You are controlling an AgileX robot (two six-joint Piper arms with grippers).
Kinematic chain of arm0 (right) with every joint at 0, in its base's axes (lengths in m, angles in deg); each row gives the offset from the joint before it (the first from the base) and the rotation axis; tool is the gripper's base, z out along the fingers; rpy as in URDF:
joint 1: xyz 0 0 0.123 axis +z
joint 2: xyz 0 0 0 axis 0.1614 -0.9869 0
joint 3: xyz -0.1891 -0.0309 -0.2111 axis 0.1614 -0.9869 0
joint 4: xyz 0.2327 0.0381 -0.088 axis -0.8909 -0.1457 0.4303
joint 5: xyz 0 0 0 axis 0.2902 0.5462 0.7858
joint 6: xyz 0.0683 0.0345 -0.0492 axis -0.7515 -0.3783 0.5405
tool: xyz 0 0 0 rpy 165.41 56.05 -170.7
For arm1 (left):
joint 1: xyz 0 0 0.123 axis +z
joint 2: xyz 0 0 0 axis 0.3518 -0.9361 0
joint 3: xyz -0.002 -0.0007 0.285 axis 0.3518 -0.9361 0
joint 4: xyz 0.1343 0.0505 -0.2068 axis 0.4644 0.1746 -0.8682
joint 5: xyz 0 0 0 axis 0.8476 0.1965 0.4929
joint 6: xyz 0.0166 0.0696 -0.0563 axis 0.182 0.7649 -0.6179
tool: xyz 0 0 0 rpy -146.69 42.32 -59.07
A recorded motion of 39 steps. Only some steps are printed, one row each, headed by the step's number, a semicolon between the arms.
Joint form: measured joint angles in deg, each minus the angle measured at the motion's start. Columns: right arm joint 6, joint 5, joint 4, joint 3, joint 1, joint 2; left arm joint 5, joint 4, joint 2, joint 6, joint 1, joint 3.
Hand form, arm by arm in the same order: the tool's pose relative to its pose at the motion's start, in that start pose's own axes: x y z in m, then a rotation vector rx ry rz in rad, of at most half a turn. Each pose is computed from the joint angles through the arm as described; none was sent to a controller.
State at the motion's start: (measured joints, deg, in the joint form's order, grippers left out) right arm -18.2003 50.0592 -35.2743 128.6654 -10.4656 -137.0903; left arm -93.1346 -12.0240 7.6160 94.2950 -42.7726 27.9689
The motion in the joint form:
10: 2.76 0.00 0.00 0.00 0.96 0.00; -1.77 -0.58 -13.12 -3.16 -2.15 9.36
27: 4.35 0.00 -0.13 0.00 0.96 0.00; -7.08 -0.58 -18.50 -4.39 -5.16 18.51
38: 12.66 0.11 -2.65 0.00 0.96 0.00; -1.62 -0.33 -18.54 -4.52 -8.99 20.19
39: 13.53 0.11 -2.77 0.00 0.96 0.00; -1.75 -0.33 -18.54 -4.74 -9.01 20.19
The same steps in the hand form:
10: 0.0028 0.0009 0.0033 -0.0026 0.0164 -0.0505; 0.0003 0.0355 0.0446 0.0652 0.0354 -0.1060
27: 0.0027 0.0010 0.0033 -0.0044 0.0149 -0.0774; -0.0241 0.0348 0.0721 0.2067 -0.0081 -0.0675
38: 0.0004 0.0039 0.0033 -0.0341 -0.0140 -0.2049; -0.0296 0.0241 0.0868 0.1777 0.0073 -0.0323
39: 0.0003 0.0040 0.0032 -0.0353 -0.0157 -0.2192; -0.0296 0.0238 0.0868 0.1803 0.0074 -0.0361

